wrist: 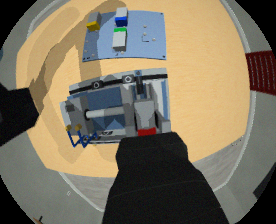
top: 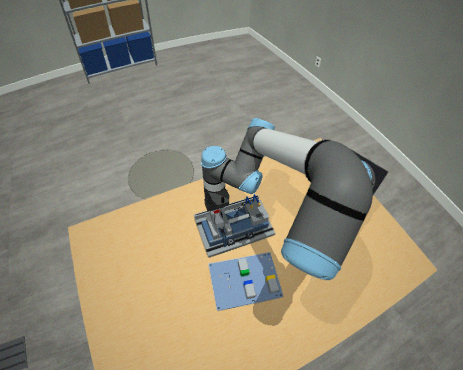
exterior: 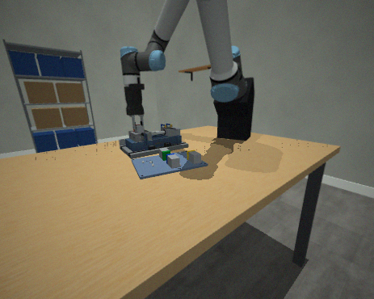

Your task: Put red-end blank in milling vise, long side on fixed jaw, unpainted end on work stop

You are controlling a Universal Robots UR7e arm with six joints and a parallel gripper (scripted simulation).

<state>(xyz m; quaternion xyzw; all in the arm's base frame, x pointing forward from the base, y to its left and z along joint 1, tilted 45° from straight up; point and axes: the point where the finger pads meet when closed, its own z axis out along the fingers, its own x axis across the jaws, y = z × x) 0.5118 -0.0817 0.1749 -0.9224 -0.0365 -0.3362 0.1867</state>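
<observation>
The red-ended blank is 20 mm below my hand. The rest, counted from my hand: green-ended blank (80 mm behind, 180 mm to the left, 100 mm below); then milling vise (70 mm behind, 10 mm to the right, 90 mm below); then plate (80 mm behind, 230 mm to the left, 120 mm below).
</observation>
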